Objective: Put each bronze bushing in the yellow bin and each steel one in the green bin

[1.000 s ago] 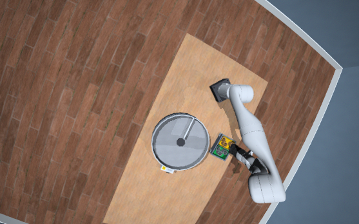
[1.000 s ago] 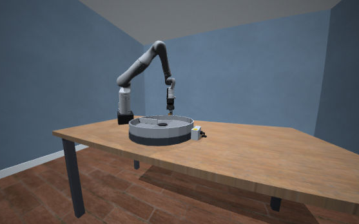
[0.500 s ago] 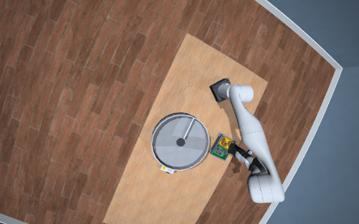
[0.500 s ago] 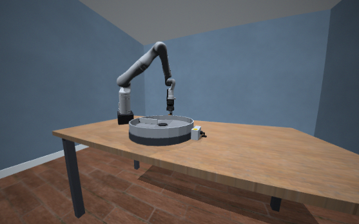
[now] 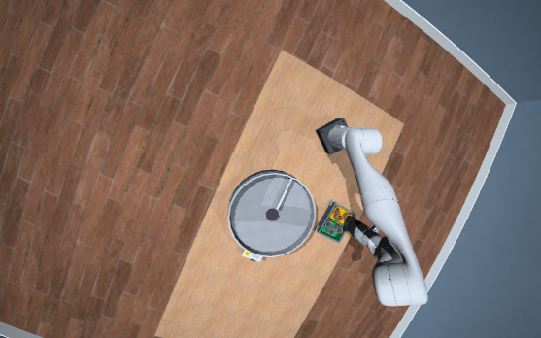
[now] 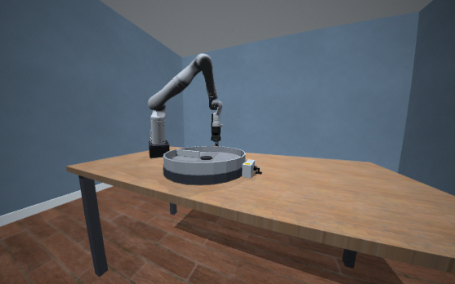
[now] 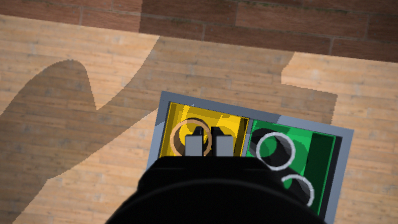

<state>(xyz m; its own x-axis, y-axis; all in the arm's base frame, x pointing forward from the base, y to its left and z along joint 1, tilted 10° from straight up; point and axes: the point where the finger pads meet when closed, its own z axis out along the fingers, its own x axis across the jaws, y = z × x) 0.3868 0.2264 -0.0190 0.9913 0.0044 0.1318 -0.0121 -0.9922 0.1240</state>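
Now: hand 3 cm short of the bin, 4 cm to the left of it and 4 cm above it. Also, from my hand: turntable: 7 cm ahead, 40 cm to the right, 1 cm below.
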